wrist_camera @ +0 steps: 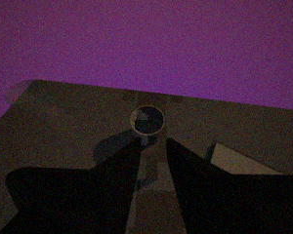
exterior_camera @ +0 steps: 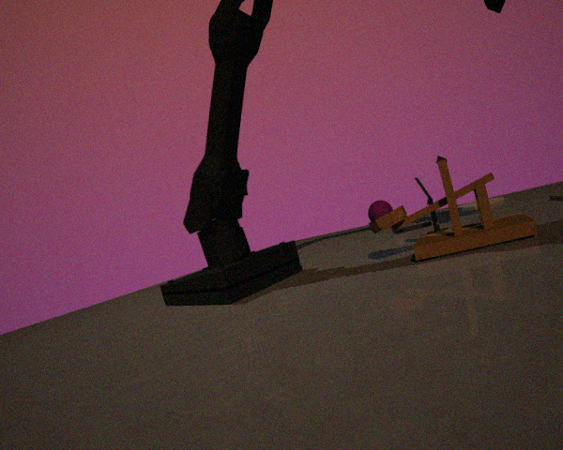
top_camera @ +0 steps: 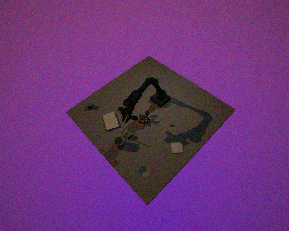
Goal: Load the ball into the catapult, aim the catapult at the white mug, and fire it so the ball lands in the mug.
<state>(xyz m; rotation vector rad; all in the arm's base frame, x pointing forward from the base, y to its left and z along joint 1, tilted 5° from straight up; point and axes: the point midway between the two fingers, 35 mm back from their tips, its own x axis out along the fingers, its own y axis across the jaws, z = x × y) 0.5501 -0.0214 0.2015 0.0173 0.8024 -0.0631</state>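
The ball is 31 cm behind my gripper tip, 2 cm to the left of it and 20 cm below it. Also, from my gripper tip: orange wooden catapult (24 cm behind, 3 cm to the left, 21 cm below); then white mug (11 cm ahead, 23 cm below); then thin stick (2 cm behind, 16 cm to the left, 26 cm below).
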